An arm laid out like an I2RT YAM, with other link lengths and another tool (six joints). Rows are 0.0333 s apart.
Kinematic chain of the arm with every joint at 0, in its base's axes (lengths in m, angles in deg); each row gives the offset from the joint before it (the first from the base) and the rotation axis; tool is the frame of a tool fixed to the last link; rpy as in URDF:
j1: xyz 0 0 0.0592 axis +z
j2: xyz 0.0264 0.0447 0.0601 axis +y
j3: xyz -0.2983 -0.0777 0 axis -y
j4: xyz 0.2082 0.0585 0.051 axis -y
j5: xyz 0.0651 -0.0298 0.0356 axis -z
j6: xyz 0.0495 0 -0.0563 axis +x
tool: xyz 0.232 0.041 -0.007 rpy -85.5 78.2 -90
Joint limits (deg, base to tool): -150..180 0..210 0..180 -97..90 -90..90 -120..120
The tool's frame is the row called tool.
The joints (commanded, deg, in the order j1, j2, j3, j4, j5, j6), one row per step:
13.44 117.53 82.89 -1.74 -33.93 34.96
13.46 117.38 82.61 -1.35 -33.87 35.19
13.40 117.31 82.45 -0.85 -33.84 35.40
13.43 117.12 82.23 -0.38 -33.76 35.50
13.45 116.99 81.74 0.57 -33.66 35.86
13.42 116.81 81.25 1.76 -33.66 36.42
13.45 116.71 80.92 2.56 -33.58 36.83
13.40 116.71 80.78 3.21 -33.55 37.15
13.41 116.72 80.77 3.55 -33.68 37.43
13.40 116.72 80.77 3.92 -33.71 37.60
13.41 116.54 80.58 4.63 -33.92 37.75
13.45 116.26 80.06 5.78 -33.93 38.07
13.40 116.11 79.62 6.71 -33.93 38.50
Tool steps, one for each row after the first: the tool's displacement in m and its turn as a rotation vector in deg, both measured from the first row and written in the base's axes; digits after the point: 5 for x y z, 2 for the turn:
0.00012 -0.00005 0.00090 0.15 -0.10 -0.14
0.00139 -0.00055 0.00238 0.33 -0.36 -0.33
0.00189 -0.00045 0.00435 0.44 -0.73 -0.41
0.00289 -0.00048 0.00570 0.72 -1.06 -0.64
0.00451 -0.00056 0.00882 1.23 -1.52 -0.94
0.00559 -0.00041 0.01059 1.54 -1.80 -1.16
0.00729 -0.00074 0.01227 1.82 -2.08 -1.39
0.00777 -0.00010 0.01384 2.12 -2.17 -1.40
0.00875 0.00009 0.01549 2.31 -2.41 -1.45
0.00895 0.00101 0.01919 2.68 -2.95 -1.33
0.00949 0.00150 0.02295 3.08 -3.61 -1.41
0.01043 0.00107 0.02517 3.47 -3.93 -1.64

